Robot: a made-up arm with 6 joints.
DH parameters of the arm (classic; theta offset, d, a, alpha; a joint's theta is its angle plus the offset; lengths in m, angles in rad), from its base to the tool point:
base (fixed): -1.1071 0 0.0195 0
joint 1: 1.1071 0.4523 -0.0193 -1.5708
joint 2: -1.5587 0 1.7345 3.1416
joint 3: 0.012 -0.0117 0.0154 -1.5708
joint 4: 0 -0.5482 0.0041 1.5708
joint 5: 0 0.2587 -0.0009 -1.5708
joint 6: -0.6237 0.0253 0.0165 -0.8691
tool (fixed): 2.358 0.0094 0 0
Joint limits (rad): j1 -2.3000..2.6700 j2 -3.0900..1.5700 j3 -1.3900..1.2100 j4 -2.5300..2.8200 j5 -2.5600..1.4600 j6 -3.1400..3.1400
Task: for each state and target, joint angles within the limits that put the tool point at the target. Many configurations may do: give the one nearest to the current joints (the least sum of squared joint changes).
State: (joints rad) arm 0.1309 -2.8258 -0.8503 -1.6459 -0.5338 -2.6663
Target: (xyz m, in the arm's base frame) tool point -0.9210 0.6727 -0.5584
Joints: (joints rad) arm -0.5523 -2.6320 -0.1340 -1.9231 -0.4947 -2.6856
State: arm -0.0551 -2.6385 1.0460 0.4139 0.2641 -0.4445
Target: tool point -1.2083 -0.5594 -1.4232
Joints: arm 0.2700 -2.5642 1.1452 0.6451 0.2089 -0.4639
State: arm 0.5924 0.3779 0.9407 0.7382 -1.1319 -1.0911
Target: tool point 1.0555 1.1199 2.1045
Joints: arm 0.9453 0.6299 0.7223 0.6750 -1.1129 -1.0989
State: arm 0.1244 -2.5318 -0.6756 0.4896 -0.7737 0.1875
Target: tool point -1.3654 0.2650 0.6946
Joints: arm -0.3451 -1.6979 -1.1093 0.4869 -0.8171 0.1994
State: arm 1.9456 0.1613 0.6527 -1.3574 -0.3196 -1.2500
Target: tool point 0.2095 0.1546 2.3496
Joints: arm 1.4321 -0.1871 0.5118 -0.8912 -0.3659 -1.2266
